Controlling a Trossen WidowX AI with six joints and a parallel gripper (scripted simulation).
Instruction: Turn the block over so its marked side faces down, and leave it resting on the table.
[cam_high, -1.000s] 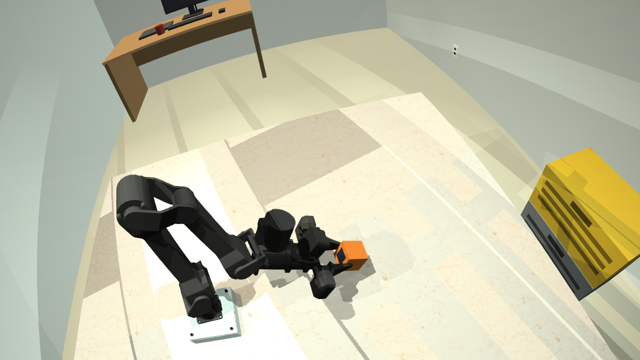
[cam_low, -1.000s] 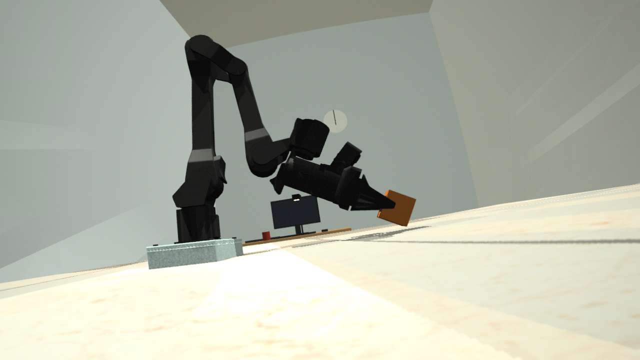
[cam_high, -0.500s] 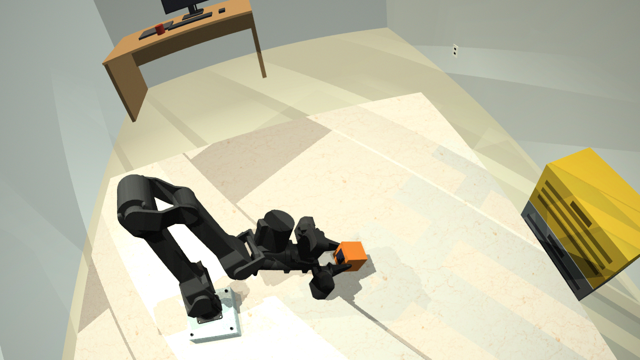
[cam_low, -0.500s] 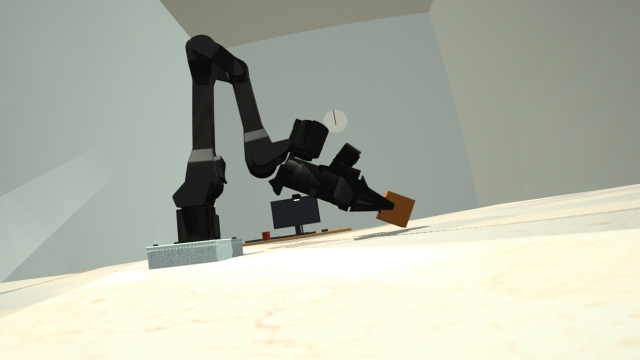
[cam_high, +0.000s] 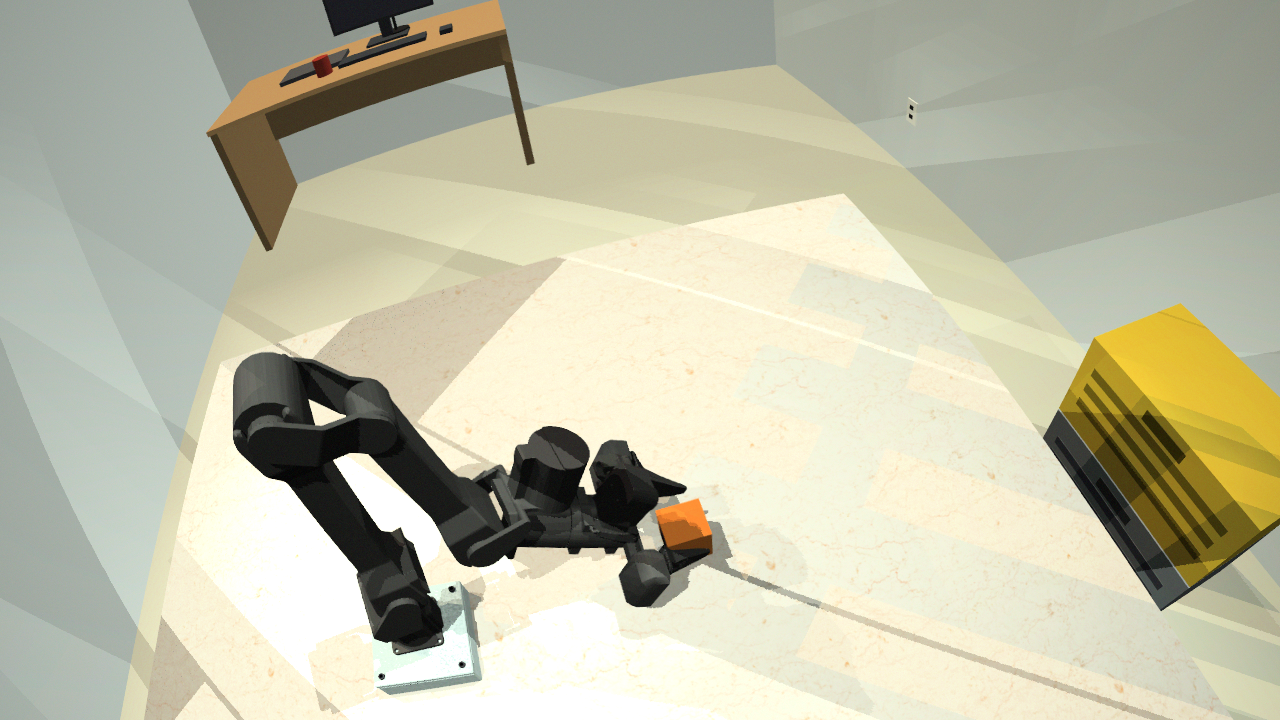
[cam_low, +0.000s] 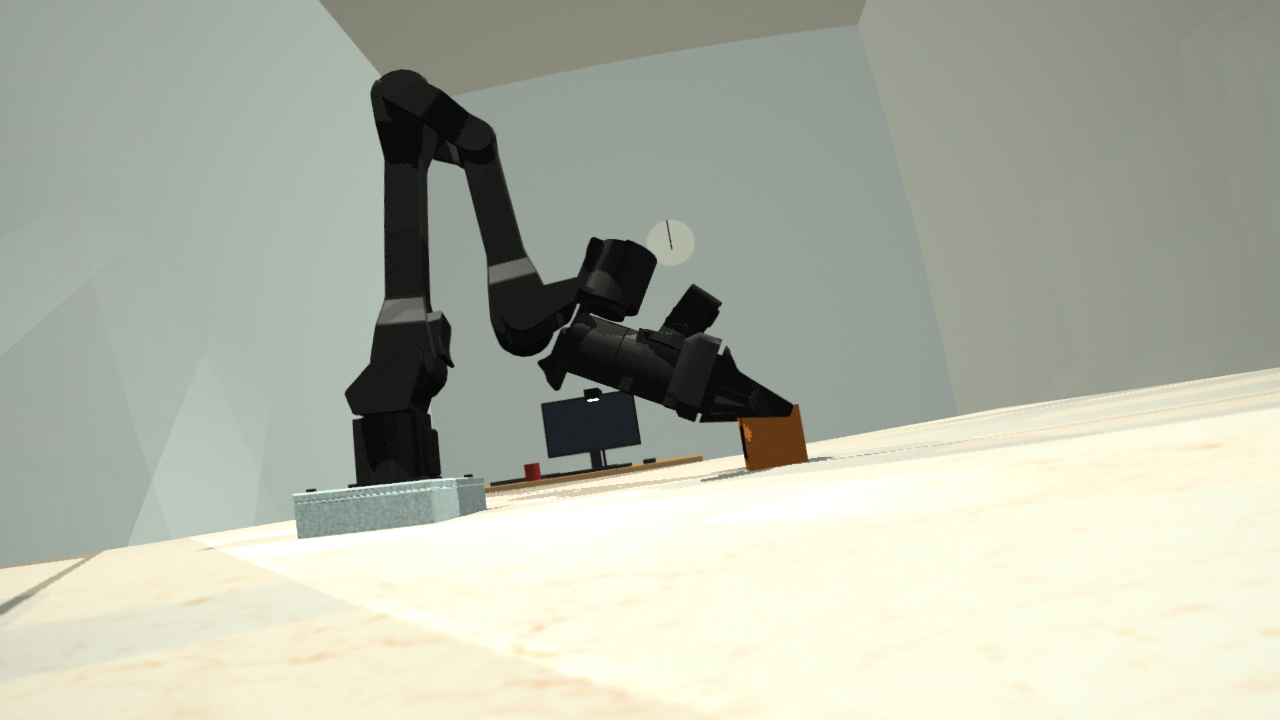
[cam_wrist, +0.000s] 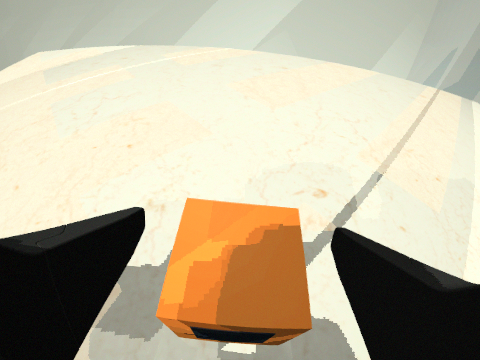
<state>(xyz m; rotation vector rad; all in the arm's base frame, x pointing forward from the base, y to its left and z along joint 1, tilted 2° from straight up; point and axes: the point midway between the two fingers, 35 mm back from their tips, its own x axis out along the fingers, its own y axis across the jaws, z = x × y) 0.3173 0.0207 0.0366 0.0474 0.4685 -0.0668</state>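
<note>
Now: gripper tip 3 cm past the orange block and 2 cm above it.
</note>
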